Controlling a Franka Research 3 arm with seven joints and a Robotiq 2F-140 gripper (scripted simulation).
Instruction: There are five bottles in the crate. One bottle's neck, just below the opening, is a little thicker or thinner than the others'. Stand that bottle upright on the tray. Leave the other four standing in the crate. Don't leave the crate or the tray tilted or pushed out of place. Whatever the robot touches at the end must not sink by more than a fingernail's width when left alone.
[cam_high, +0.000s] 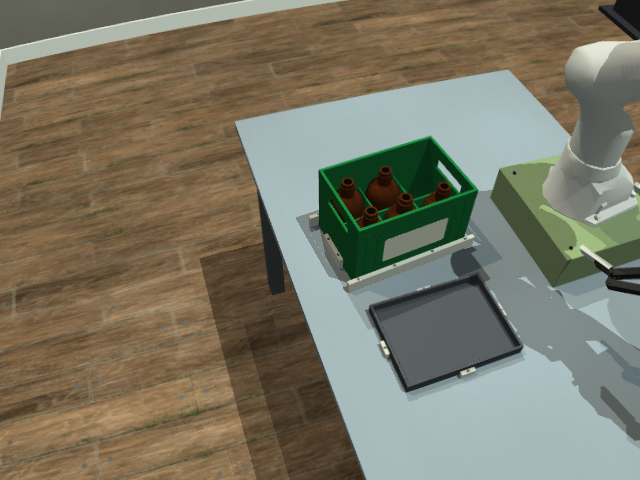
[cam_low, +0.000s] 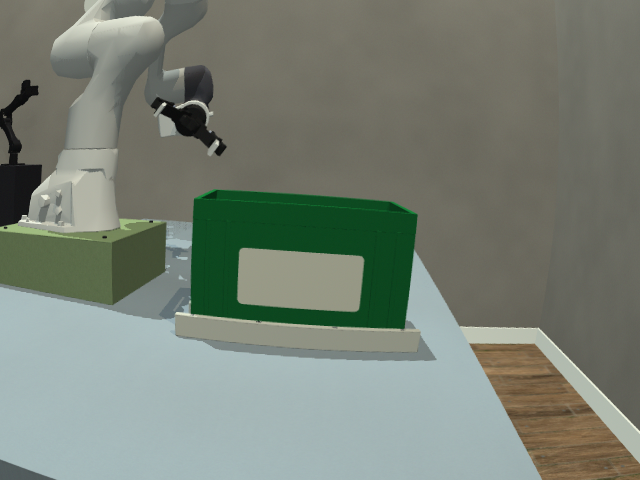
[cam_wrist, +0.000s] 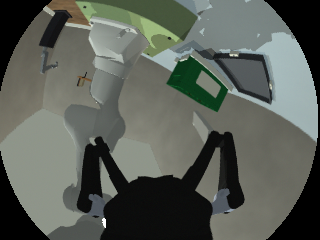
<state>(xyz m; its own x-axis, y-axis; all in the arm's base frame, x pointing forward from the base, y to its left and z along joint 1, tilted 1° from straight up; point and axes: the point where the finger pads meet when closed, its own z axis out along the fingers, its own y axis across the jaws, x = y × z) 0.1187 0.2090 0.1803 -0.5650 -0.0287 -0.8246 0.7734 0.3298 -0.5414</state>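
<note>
Right now my hand is 33 cm to the left of the bottle, 30 cm short of it and 19 cm above it. Round my hand: dark tray: 27 cm below, 27 cm ahead, 2 cm to the right; then green crate: 29 cm to the right, 29 cm ahead, 19 cm below.
</note>
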